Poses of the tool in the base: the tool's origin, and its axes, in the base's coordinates. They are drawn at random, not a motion.
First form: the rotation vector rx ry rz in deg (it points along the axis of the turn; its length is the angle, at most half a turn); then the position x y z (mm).
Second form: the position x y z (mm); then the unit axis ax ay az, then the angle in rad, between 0 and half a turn. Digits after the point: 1 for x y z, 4 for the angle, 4 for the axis.
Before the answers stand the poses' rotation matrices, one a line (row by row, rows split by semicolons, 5 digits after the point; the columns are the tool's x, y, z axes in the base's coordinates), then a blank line. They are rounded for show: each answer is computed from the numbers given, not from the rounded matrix.
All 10 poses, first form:
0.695 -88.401 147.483 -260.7 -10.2 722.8
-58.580 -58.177 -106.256 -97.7 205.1 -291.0
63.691 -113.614 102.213 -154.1 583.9 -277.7
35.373 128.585 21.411 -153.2 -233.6 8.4
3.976 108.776 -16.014 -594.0 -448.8 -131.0
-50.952 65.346 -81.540 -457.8 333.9 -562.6
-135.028 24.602 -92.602 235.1 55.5 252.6
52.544 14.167 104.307 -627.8 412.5 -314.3
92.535 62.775 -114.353 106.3 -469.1 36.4
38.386 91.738 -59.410 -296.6 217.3 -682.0
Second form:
-0.99011 -0.12426 -0.06510; 0.11599 -0.46413 -0.87814; 0.07890 -0.87701 0.47395
-0.37916 0.88292 0.27693; -0.24235 -0.38358 0.89114; 0.89303 0.27077 0.35941
-0.67714 -0.67350 0.29643; -0.36574 -0.04152 -0.92979; 0.63853 -0.73802 -0.21821
-0.59082 0.31387 0.74325; 0.53777 0.83994 0.07279; -0.60144 0.44270 -0.66505
-0.34060 0.18472 0.92188; -0.08880 0.96981 -0.22713; -0.93601 -0.15922 -0.31391
-0.16529 0.27371 0.94750; -0.98437 0.01336 -0.17558; -0.06072 -0.96172 0.26722
0.34078 -0.09915 0.93490; -0.37793 -0.92498 0.03966; 0.86084 -0.36684 -0.35269
-0.17204 -0.70660 0.68638; 0.86407 -0.44284 -0.23931; 0.47305 0.55191 0.68674
-0.29015 0.68566 -0.66759; 0.19512 -0.64056 -0.74270; -0.93688 -0.34576 0.05207
-0.27819 0.83839 0.46873; -0.08478 0.46466 -0.88142; -0.95678 -0.28494 -0.05819

-260.7 -10.2 722.8 0.0040 -0.5141 0.8577 3.0011
-97.7 205.1 -291.0 -0.4353 -0.4323 -0.7897 2.3485
-154.1 583.9 -277.7 0.3847 -0.6862 0.6174 2.8897
-153.2 -233.6 8.4 0.2619 0.9520 0.1585 2.3574
-594.0 -448.8 -131.0 0.0361 0.9887 -0.1456 1.9202
-457.8 333.9 -562.6 -0.4383 0.5621 -0.7014 2.0290
235.1 55.5 252.6 -0.8155 0.1486 -0.5593 2.8897
-627.8 412.5 -314.3 0.4466 0.1204 0.8866 2.0534
106.3 -469.1 36.4 0.5786 0.3925 -0.7150 2.7914
-296.6 217.3 -682.0 0.3314 0.7919 -0.5129 2.0218

